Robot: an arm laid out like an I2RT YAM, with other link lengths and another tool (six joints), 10 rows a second.
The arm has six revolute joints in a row. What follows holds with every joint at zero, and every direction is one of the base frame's.
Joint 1 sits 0.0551 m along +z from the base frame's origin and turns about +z.
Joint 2 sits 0.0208 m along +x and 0.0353 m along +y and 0.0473 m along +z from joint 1 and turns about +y.
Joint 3 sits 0.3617 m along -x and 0.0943 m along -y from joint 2 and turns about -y.
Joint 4 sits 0.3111 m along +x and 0.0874 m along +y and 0.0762 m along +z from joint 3 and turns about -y.
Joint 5 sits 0.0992 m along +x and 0.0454 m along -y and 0.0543 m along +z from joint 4 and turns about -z.
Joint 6 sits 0.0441 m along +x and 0.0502 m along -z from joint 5 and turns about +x.
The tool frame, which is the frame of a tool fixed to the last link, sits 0.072 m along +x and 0.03 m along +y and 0.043 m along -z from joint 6; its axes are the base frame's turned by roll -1.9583, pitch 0.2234 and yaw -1.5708 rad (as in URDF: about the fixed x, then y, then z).
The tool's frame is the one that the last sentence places.
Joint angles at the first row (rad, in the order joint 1, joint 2, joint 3, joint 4, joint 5, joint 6):
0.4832 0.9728 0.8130 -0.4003 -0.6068 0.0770
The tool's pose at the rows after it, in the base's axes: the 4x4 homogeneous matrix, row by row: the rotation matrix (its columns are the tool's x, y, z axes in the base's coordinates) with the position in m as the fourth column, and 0 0 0 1 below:
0.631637 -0.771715 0.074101 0.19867; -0.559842 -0.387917 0.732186 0.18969; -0.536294 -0.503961 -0.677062 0.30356; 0 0 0 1
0.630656 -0.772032 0.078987 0.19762; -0.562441 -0.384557 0.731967 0.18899; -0.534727 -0.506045 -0.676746 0.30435; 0 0 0 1
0.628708 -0.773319 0.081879 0.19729; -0.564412 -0.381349 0.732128 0.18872; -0.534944 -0.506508 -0.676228 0.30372; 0 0 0 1
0.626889 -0.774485 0.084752 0.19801; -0.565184 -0.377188 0.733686 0.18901; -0.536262 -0.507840 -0.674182 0.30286; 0 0 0 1
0.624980 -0.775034 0.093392 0.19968; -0.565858 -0.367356 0.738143 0.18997; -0.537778 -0.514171 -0.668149 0.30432; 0 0 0 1
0.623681 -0.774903 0.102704 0.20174; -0.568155 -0.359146 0.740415 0.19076; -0.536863 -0.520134 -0.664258 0.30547; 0 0 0 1
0.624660 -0.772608 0.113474 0.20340; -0.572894 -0.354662 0.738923 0.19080; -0.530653 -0.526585 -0.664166 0.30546; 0 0 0 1
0.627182 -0.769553 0.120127 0.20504; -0.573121 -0.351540 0.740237 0.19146; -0.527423 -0.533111 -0.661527 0.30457; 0 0 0 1
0.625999 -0.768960 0.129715 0.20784; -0.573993 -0.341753 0.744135 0.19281; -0.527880 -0.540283 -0.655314 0.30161; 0 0 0 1
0.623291 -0.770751 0.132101 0.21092; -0.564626 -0.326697 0.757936 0.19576; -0.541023 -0.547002 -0.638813 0.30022; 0 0 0 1
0.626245 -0.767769 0.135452 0.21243; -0.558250 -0.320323 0.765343 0.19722; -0.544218 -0.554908 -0.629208 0.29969; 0 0 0 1
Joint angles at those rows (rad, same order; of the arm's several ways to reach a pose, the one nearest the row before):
0.4824 0.9635 0.8116 -0.4045 -0.5984 0.0781
0.4830 0.9573 0.8109 -0.4065 -0.5937 0.0801
0.4832 0.9541 0.8070 -0.4036 -0.5906 0.0831
0.4828 0.9541 0.8023 -0.3949 -0.5891 0.0874
0.4832 0.9541 0.8009 -0.3806 -0.5846 0.0972
0.4832 0.9556 0.8007 -0.3686 -0.5788 0.1032
0.4830 0.9557 0.7993 -0.3606 -0.5706 0.1017
0.4832 0.9572 0.7941 -0.3461 -0.5678 0.1019
0.4832 0.9600 0.7797 -0.3158 -0.5629 0.1101
0.4830 0.9660 0.7641 -0.2723 -0.5689 0.1331
0.4832 0.9680 0.7550 -0.2466 -0.5723 0.1415

